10 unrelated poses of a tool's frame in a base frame.
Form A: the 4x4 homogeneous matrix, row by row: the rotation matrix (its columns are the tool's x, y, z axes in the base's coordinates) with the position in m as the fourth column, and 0 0 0 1 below. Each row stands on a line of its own.
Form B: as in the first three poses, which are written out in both.
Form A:
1:
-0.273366 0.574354 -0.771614 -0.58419
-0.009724 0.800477 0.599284 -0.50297
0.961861 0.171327 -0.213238 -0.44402
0 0 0 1
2:
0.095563 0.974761 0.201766 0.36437
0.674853 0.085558 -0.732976 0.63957
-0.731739 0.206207 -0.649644 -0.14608
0 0 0 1
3:
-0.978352 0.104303 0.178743 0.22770
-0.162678 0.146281 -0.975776 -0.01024
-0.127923 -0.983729 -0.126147 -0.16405
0 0 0 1
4:
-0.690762 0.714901 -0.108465 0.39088
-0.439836 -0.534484 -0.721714 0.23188
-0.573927 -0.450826 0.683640 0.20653
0 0 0 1
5:
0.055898 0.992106 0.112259 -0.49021
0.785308 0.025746 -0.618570 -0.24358
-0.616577 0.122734 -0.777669 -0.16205
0 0 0 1
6:
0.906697 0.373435 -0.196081 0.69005
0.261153 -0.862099 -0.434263 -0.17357
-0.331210 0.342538 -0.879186 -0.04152
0 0 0 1
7:
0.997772 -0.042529 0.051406 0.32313
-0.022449 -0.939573 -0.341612 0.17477
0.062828 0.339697 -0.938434 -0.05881
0 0 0 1
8:
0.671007 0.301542 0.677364 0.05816
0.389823 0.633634 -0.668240 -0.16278
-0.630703 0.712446 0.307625 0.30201
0 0 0 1
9:
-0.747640 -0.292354 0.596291 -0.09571
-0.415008 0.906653 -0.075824 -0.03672
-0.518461 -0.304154 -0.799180 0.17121
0 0 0 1
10:
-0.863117 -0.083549 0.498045 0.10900
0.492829 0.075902 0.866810 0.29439
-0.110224 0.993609 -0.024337 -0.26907
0 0 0 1
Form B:
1: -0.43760 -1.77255 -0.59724 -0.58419 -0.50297 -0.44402
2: 1.65695 1.64693 -0.52911 0.36437 0.63957 -0.14608
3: -0.05744 2.21460 -1.92801 0.22770 -0.01024 -0.16405
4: 0.52107 0.89534 -2.22120 0.39088 0.23188 0.20653
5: 1.80650 1.77612 -0.50395 -0.49021 -0.24358 -0.16205
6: 2.66472 0.46354 -0.38517 0.69005 -0.17357 -0.04152
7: 2.79217 -0.04681 0.08230 0.32313 0.17477 -0.05881
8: 0.91346 0.86541 0.05841 0.05816 -0.16278 0.30201
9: -0.50522 2.46656 -0.27139 -0.09571 -0.03672 0.17121
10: 0.40455 1.94069 1.83894 0.10900 0.29439 -0.26907
